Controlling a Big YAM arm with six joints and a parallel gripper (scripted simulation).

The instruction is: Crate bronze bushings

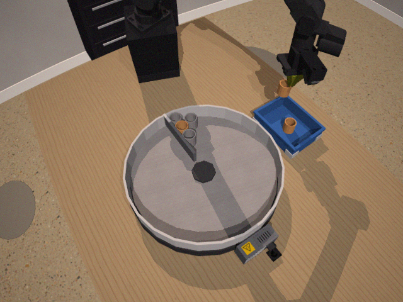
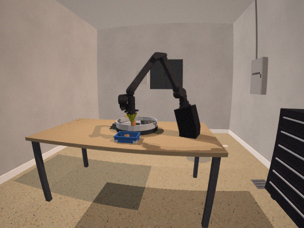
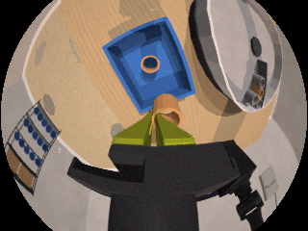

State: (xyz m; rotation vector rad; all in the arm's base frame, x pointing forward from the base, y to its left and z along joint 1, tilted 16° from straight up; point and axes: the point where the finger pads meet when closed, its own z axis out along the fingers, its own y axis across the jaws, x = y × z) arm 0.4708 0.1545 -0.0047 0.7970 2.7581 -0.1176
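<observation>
My gripper is now 14 cm above the crate, 4 cm short of it and 2 cm to the left of it. From my hand the other things lie so: grey turning table 35 cm to the right, 11 cm below, 2 cm behind.
</observation>
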